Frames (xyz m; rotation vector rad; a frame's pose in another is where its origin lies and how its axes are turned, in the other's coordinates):
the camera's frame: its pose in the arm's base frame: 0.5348 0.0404 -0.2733 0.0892 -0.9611 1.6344
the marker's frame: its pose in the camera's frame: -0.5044 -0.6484 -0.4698 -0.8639 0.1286 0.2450
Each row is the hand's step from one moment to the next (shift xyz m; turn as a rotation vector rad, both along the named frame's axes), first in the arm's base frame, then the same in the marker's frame.
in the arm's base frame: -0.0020 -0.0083 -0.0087 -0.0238 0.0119 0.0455
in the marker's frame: -0.0092 0.0064 0.0048 0.0322 -0.0373 0.0187
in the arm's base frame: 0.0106 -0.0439 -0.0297 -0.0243 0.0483 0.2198
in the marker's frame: -0.0514 0.0156 0.0060 0.1152 -0.1946 0.0096
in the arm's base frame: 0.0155 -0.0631 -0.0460 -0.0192 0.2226 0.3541
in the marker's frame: -0.0749 0.0256 0.0083 0.3074 -0.2784 -0.0575
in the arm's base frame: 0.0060 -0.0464 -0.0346 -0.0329 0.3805 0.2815
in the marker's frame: -0.0534 0.0203 0.0111 0.4316 -0.1662 -0.1059
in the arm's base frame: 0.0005 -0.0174 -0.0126 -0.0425 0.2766 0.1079
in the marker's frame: -0.0193 0.0075 0.0058 0.2923 -0.0258 -0.0621
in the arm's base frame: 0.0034 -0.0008 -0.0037 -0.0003 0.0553 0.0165
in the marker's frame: -0.0030 0.0029 -0.0029 0.0541 -0.0014 -0.0201
